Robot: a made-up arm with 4 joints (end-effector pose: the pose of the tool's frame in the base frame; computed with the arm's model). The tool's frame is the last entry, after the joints.
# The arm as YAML. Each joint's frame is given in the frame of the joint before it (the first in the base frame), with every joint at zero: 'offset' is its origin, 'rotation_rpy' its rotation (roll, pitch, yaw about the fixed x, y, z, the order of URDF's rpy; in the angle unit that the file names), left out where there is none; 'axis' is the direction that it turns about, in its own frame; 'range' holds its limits. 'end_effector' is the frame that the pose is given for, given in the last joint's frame.
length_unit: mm
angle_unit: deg
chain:
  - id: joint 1
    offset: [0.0, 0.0, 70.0]
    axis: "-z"
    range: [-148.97, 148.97]
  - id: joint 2
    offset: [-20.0, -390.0, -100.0]
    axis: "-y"
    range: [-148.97, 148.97]
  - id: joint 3
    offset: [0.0, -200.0, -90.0]
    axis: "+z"
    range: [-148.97, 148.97]
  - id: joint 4
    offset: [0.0, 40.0, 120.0]
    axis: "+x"
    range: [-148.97, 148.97]
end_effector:
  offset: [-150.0, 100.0, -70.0]
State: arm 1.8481 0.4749 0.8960 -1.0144
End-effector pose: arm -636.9 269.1 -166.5 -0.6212 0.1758 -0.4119 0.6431
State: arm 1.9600 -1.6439 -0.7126 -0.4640
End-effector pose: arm -351.0 245.0 24.9 0.3800 0.7309 -0.5077 0.2523
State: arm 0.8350 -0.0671 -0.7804 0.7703
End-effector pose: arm -281.5 -240.9 18.9 0.2604 -0.2403 -0.6820 0.6398
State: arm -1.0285 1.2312 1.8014 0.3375
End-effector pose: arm 631.9 -447.2 -143.3 -0.1933 -0.3918 0.8849 0.1615
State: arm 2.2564 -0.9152 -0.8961 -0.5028
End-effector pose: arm -260.2 336.1 -62.3 0.2703 0.5559 -0.7835 0.0644
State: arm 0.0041 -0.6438 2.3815 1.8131
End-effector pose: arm 104.0 -754.6 54.5 -0.4598 -0.7651 -0.4507 0.0135
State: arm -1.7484 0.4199 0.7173 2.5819
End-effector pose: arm 714.6 -51.3 56.0 -0.3400 -0.8367 -0.4291 0.0092
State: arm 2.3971 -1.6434 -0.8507 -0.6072
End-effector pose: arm -211.9 380.0 13.2 0.4989 0.7034 -0.4922 0.1184
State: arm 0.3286 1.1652 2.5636 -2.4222
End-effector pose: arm -164.9 -581.7 132.9 0.5344 0.7267 -0.2002 0.3823
